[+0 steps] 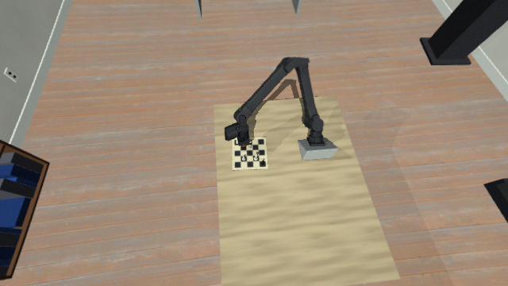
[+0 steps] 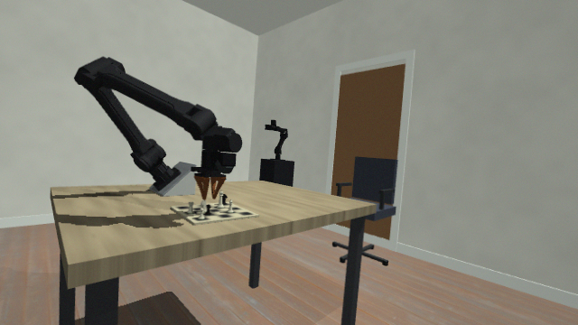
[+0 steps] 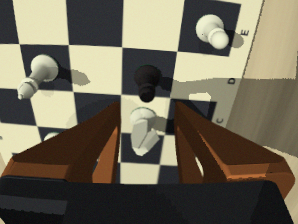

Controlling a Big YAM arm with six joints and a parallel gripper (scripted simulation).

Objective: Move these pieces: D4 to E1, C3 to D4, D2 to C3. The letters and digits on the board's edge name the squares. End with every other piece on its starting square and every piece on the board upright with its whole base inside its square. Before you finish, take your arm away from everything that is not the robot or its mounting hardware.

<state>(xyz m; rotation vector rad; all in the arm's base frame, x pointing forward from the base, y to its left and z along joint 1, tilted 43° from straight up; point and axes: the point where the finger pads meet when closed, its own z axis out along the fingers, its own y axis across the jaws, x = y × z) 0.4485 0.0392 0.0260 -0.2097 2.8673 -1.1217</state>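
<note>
The black pawn is 4 cm below my hand. The rest, counted from my hand: small chessboard: 6 cm below, 4 cm to the left, 4 cm behind.
</note>
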